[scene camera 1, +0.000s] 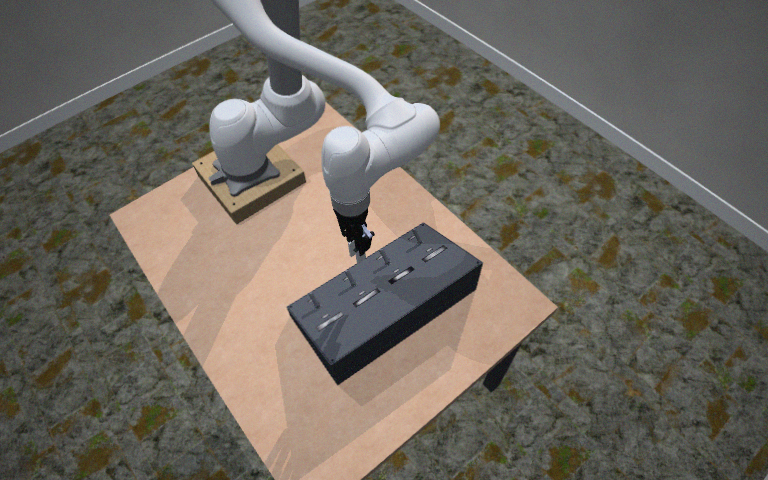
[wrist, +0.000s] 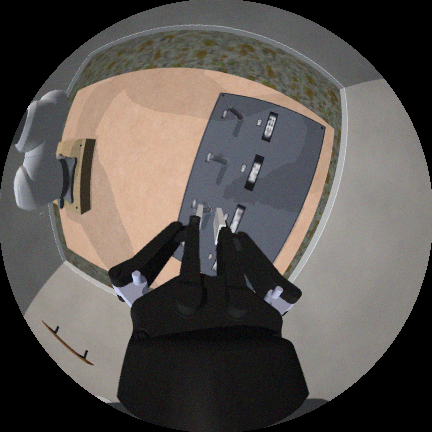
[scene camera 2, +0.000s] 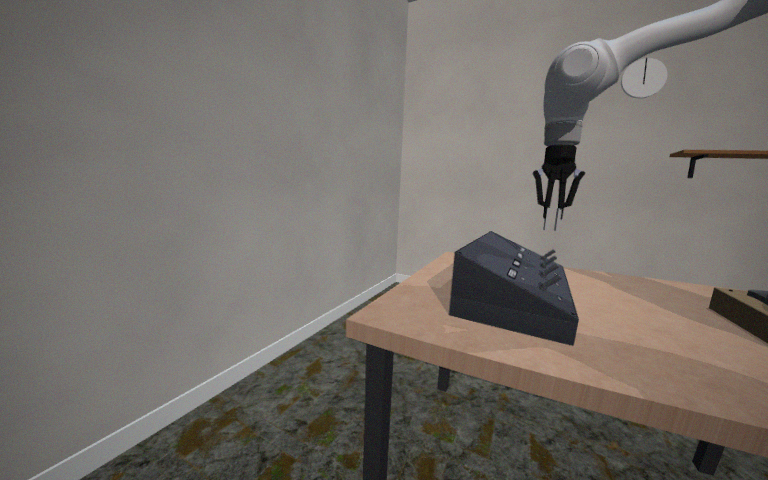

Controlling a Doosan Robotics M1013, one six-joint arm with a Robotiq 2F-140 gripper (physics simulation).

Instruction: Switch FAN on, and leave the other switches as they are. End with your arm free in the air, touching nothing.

Observation:
I see my gripper and a dark sloped switch box.
My gripper also shows in scene camera 1 and in the wrist view.

